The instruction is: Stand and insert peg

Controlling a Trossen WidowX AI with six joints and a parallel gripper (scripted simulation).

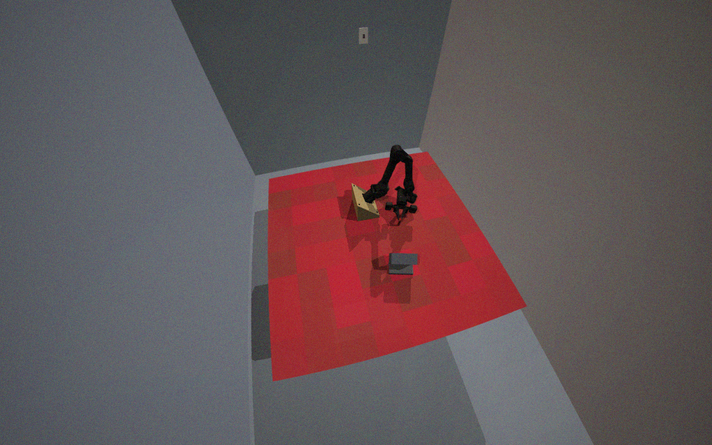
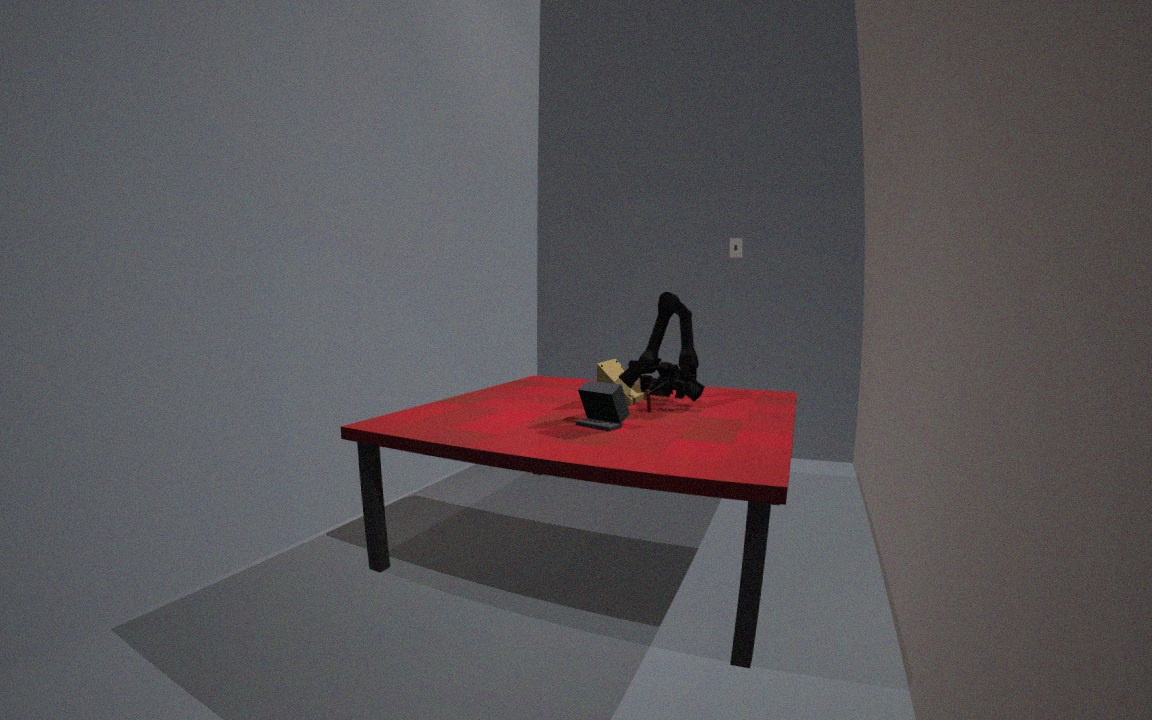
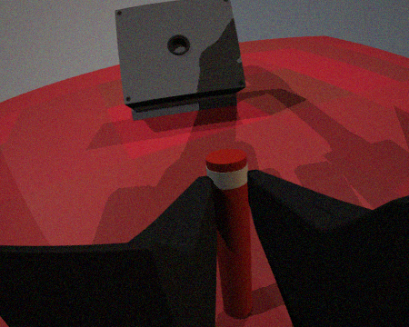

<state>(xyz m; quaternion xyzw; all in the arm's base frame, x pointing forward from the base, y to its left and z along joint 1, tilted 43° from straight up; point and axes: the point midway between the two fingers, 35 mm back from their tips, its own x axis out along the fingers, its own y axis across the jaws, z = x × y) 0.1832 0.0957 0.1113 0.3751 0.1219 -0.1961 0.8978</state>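
Right now my gripper tip is 10 mm above the red peg. Also, from my gripper tip: grey sloped panel: 230 mm ahead, 90 mm to the right, 10 mm above.
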